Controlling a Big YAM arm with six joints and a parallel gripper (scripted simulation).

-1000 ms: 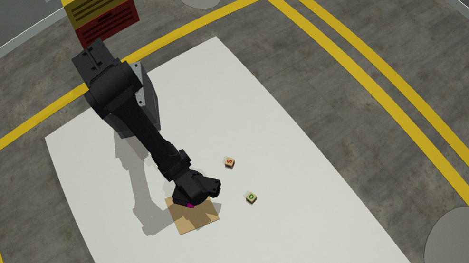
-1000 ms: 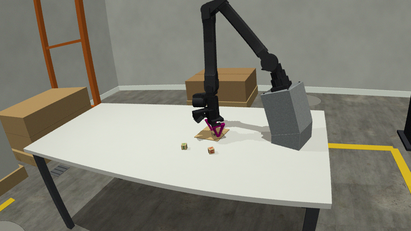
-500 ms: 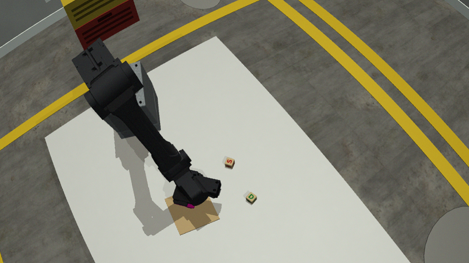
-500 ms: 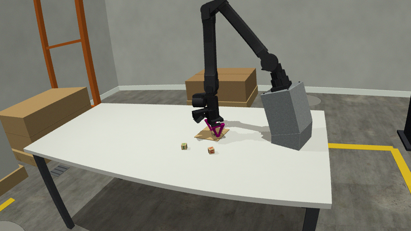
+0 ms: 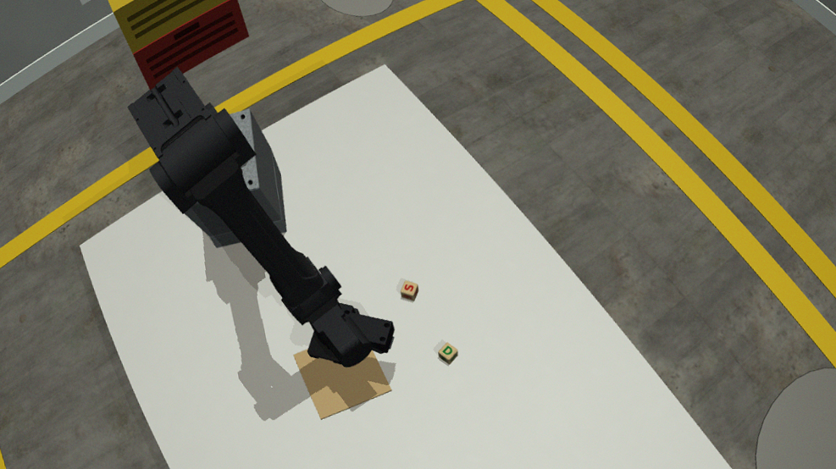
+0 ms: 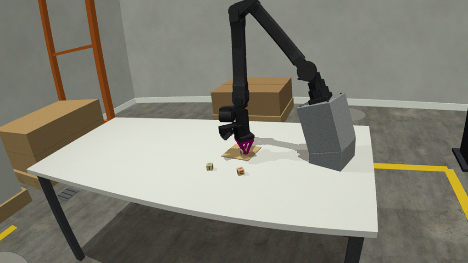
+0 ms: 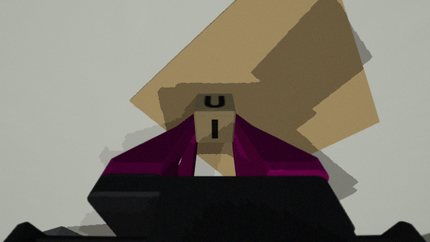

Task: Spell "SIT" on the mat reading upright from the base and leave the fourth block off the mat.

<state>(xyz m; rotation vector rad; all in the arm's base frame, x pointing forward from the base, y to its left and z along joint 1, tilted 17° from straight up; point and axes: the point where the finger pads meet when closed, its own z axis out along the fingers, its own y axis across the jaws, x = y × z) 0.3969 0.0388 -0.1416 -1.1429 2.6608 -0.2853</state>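
Now: the I block 1 cm to the left of my hand and 1 cm ahead of it. The rest, counted from my hand: S block 16 cm to the left, 5 cm behind; D block 16 cm to the left, 10 cm ahead; tan mat 3 cm ahead, 2 cm to the right, 2 cm below.
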